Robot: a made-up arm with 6 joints.
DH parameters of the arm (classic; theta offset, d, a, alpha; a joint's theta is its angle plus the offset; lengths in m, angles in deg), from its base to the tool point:
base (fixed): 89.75 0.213 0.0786 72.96
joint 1: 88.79 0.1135 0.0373 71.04
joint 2: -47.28 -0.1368 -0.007 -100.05
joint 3: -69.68 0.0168 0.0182 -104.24
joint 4: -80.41 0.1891 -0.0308 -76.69
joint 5: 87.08 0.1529 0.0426 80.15
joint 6: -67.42 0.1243 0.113 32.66
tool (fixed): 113.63 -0.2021 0 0
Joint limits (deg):
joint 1: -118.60..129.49
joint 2: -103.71..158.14
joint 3: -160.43..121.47
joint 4: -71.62..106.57
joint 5: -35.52..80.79
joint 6: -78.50..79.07
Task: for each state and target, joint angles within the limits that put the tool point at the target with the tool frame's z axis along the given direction. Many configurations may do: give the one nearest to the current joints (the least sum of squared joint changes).
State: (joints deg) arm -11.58 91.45 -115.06 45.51 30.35 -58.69
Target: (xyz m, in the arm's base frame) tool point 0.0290 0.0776 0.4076 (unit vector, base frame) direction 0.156 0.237 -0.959
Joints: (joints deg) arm -31.79 90.65 -81.33 61.39 27.36 -31.18
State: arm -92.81 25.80 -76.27 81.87 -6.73 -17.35
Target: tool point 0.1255 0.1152 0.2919 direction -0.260 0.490 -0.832
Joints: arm -46.28 70.23 -104.55 102.30 -11.18 -68.66
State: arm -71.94 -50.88 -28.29 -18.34 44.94 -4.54
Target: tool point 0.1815 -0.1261 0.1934 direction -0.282 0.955 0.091
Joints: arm -87.50 -82.18 -10.27 -9.18 59.81 33.99
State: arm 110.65 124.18 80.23 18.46 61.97 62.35
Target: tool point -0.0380 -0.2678 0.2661 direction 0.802 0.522 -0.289
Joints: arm 62.70 126.22 93.38 36.78 51.73 38.73
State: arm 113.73 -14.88 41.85 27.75 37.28 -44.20
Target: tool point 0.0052 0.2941 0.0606 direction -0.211 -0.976 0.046
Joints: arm 129.49 -20.02 52.77 14.92 80.49 -62.36
